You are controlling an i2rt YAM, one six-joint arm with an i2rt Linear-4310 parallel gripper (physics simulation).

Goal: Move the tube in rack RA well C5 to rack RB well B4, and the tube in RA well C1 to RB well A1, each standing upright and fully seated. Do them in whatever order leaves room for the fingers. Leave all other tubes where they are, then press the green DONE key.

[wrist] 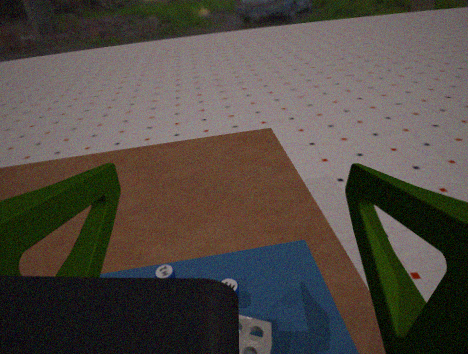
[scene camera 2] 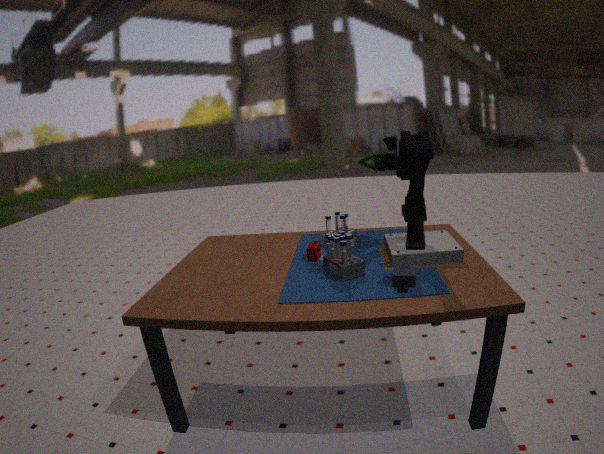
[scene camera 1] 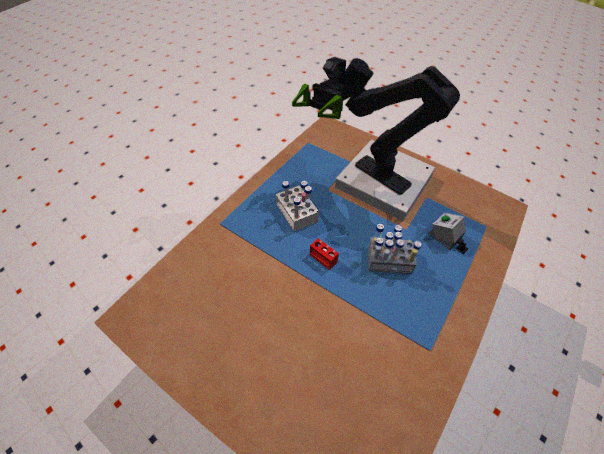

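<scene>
My gripper is open and empty, high above the table beyond the pale rack. The pale rack stands on the mat's far left in scene camera 1, holding several upright blue-and-white-capped tubes. A grey rack stands nearer the mat's right side, more tightly filled with capped tubes. The rack labels and well letters are too small to read, so I cannot tell which is RA or RB. The green DONE key tops a grey box right of the grey rack.
A red block with holes stands between the racks, near the mat's front edge. The blue mat lies on the brown table. The arm's pale base is behind the racks. A dark part juts from the key box.
</scene>
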